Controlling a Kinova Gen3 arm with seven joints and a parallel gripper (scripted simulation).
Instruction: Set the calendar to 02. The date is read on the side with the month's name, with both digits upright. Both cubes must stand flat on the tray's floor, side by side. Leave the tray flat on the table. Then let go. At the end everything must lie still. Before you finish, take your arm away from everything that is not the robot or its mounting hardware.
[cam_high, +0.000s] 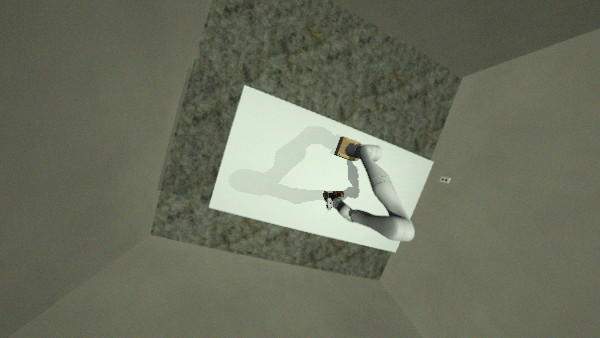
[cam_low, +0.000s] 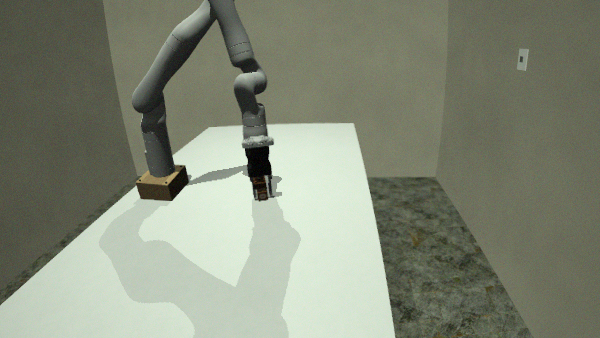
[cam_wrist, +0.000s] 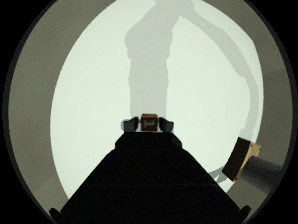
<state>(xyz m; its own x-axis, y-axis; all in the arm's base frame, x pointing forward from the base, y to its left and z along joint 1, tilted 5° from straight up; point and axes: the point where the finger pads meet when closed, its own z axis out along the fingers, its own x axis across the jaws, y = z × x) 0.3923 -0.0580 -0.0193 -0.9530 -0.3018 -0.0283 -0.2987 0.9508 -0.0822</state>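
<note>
The brown calendar cube is 10 mm below my hand. Also, from my hand: brown tray 40 mm behind, 100 mm to the left, 20 mm below.
</note>
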